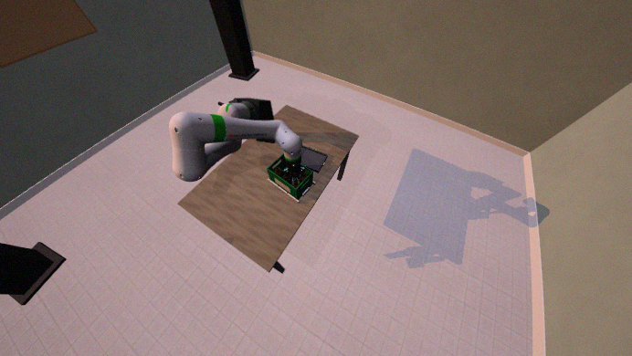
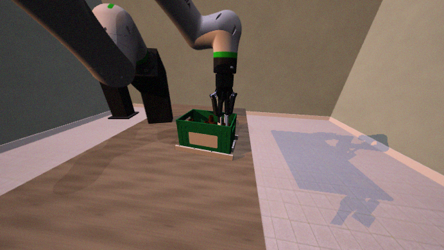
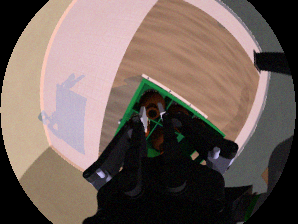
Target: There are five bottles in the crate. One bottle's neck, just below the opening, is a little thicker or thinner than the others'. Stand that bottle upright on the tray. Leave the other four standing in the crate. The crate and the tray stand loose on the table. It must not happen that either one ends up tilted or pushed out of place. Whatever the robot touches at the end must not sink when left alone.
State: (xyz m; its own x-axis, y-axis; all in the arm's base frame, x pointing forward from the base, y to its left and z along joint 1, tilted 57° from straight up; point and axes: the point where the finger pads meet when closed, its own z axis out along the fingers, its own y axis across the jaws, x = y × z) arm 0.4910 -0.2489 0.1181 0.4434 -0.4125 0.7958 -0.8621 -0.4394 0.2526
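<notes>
Now: the brown bottle 80 mm below my hand, 80 mm behind it and 20 mm to the left of it. The rest, counted from my hand: dark tray: 330 mm to the left, 160 mm below, 20 mm behind; then green crate: 90 mm below, 70 mm behind, 60 mm to the left.
</notes>
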